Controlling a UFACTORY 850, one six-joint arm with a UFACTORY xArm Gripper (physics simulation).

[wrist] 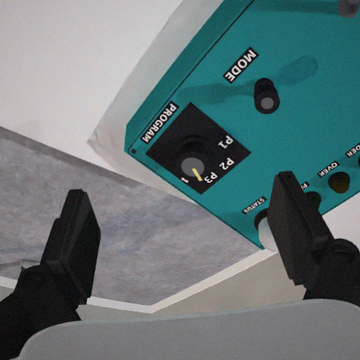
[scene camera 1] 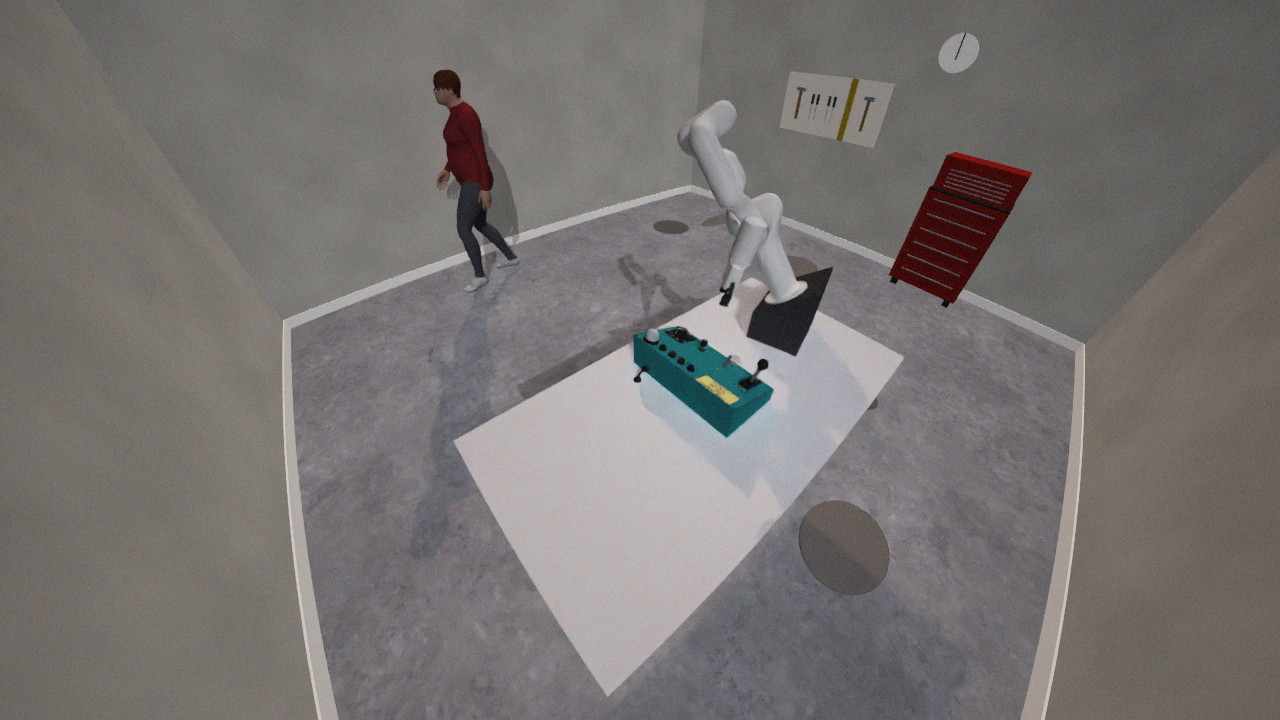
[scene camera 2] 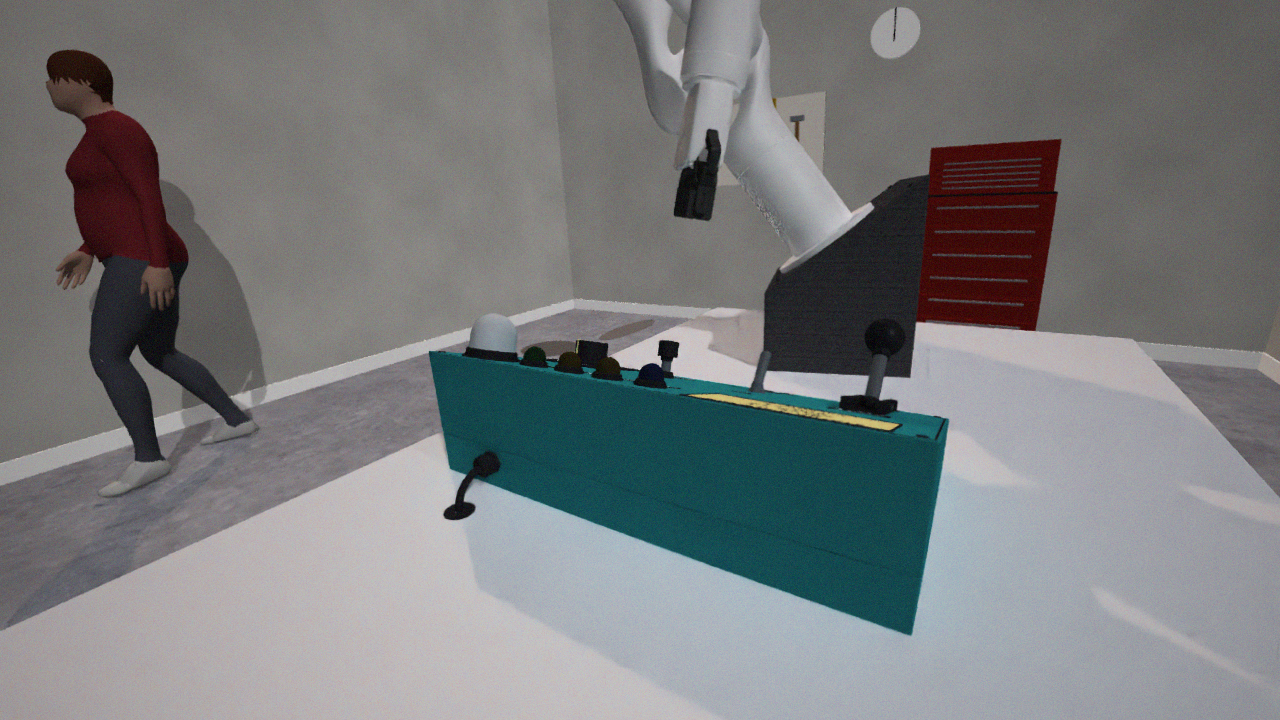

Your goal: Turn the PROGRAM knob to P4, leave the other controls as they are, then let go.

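Note:
The teal control box (scene camera 1: 689,385) (scene camera 2: 680,465) (wrist: 300,40) stands on the white table. Its PROGRAM knob (scene camera 1: 682,334) (scene camera 2: 591,351) (wrist: 192,166) is round and dark with a grey top. In the wrist view the knob's yellow pointer (wrist: 197,174) points roughly toward the P3 label (wrist: 210,177). The label beyond P3 is partly hidden by the knob. My gripper (scene camera 1: 726,297) (scene camera 2: 696,192) (wrist: 182,203) is open and empty. It hangs above the box's height, on the robot base's side, apart from the knob.
The MODE knob (scene camera 2: 667,351) (wrist: 266,97) stands beside the PROGRAM dial. A white status dome (scene camera 1: 651,335) (scene camera 2: 493,335) and several small round lamps line the near edge. A ball-topped lever (scene camera 1: 761,365) (scene camera 2: 884,338) rises at the other end. A person (scene camera 1: 465,152) (scene camera 2: 116,205) is beyond the table.

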